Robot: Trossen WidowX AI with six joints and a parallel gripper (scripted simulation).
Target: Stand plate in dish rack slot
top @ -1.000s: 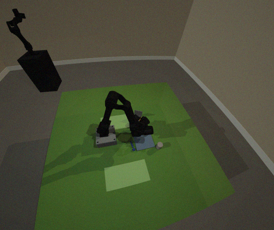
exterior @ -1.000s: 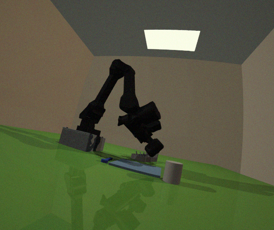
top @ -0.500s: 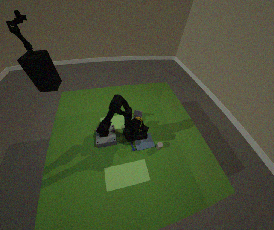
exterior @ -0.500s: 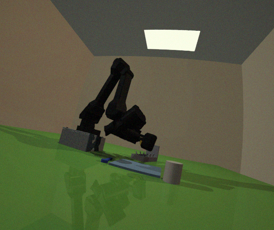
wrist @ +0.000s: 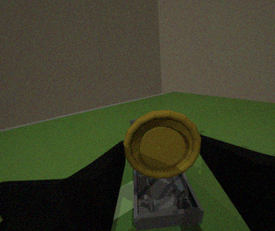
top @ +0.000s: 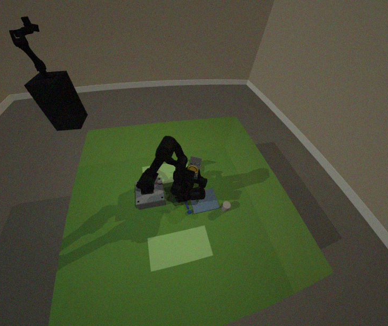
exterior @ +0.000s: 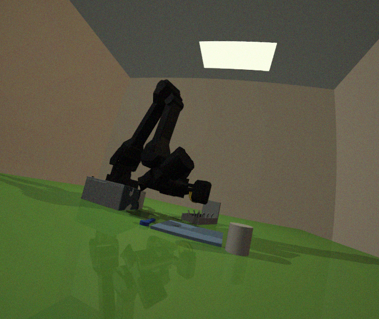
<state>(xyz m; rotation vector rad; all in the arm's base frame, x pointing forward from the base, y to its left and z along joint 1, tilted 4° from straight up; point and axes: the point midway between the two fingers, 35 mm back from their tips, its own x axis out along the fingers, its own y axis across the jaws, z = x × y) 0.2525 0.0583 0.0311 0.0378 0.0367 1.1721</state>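
Now: gripper tip 70 mm above the dish rack, 40 mm to the right of it and 10 mm short of it. The rest, counted from my gripper tip: yellow plate (10 mm to the right); blue flat board (170 mm to the right, 90 mm below, 40 mm ahead); blue spoon (200 mm to the right, 90 mm below, 60 mm behind).
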